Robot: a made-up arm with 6 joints.
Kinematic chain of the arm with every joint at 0, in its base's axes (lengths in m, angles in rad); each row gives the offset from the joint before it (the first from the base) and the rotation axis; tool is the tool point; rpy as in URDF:
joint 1: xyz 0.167 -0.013 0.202 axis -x
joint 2: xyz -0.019 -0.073 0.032 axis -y
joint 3: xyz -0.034 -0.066 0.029 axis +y
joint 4: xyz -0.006 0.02 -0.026 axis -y
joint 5: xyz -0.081 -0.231 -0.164 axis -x
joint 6: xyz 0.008 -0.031 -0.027 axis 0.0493 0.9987 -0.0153
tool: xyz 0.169 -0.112 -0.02 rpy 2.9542 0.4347 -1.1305
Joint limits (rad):
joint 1: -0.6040..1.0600
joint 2: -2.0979..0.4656
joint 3: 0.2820..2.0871
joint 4: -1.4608..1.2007
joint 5: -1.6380..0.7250
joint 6: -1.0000..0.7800
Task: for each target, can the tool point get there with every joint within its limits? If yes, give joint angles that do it. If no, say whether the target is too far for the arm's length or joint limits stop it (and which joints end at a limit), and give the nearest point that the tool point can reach.
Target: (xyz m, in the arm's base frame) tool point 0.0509 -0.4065 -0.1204
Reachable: yes | joints -0.3667 -0.4972 0.8038 0.6954 -0.6375 -0.4590
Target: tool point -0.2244 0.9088 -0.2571
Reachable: no: too far | nearest point -0.0076 -0.0134 -0.1376 | short by 0.955 m
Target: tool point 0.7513 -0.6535 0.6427
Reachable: no: too far | nearest point 0.5195 -0.4452 0.4994 | short by 0.343 m
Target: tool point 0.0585 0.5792 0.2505
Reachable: no: joint limits stop it (at a limit: joint 1, joint 5, joint 6) | nearest point 0.0843 0.2436 0.5493 | short by 0.450 m
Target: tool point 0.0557 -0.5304 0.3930
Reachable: yes | joints 0.7816 0.1255 1.4027 0.9411 0.0762 0.4753
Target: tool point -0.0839 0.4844 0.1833
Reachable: no: joint limits stop it (at a limit: joint 1, joint 5, joint 6) | nearest point -0.0387 0.2040 0.5271 | short by 0.446 m
